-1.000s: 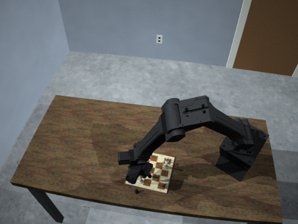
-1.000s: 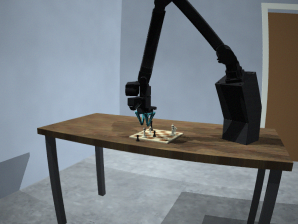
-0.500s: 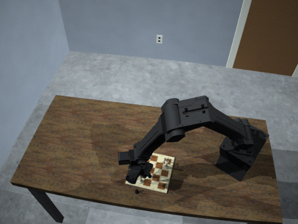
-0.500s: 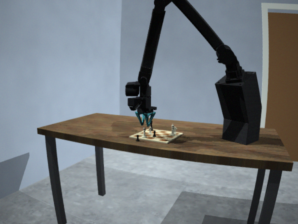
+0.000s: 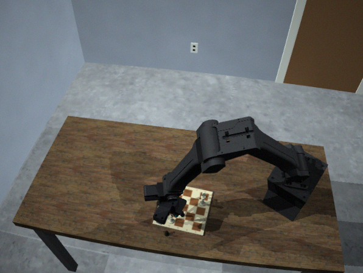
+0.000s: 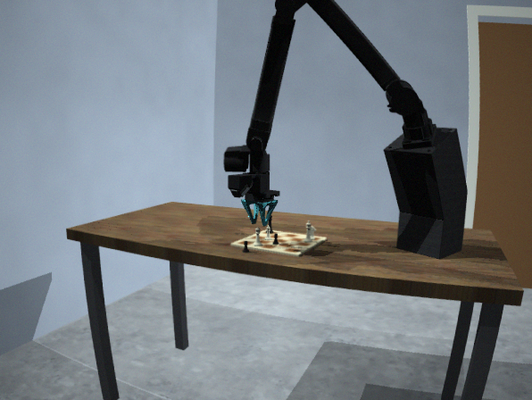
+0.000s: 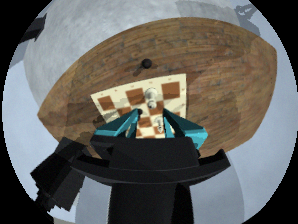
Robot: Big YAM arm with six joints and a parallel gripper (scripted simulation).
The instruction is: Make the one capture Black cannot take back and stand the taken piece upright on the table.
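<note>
Now: hand 2 cm past the chessboard, 8 cm to the left of it and 7 cm above it. Round my hand: tall black piece: 6 cm ahead, 15 cm to the right, 4 cm below; tall white piece: 10 cm behind, 12 cm to the right, 4 cm below.
</note>
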